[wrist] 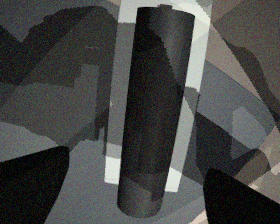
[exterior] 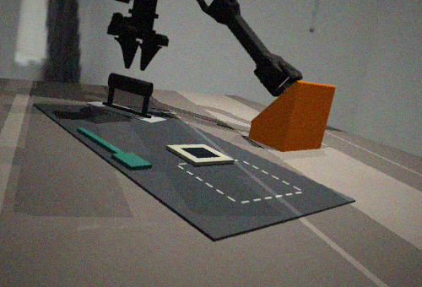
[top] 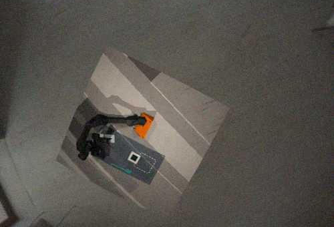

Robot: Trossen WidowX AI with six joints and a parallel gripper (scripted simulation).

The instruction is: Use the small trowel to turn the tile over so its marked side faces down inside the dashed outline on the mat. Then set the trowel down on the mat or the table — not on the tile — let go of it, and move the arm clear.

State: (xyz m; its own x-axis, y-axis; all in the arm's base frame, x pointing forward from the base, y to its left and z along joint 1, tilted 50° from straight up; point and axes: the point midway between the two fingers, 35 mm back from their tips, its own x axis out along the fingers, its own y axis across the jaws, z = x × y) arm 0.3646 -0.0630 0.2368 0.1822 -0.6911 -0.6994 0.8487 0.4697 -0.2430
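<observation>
My gripper tip is 27 cm to the right of the dark mat, 13 cm above it and 2 cm short of it. Round my gripper tip: tile (33 cm to the left, 11 cm below, 1 cm behind).
</observation>
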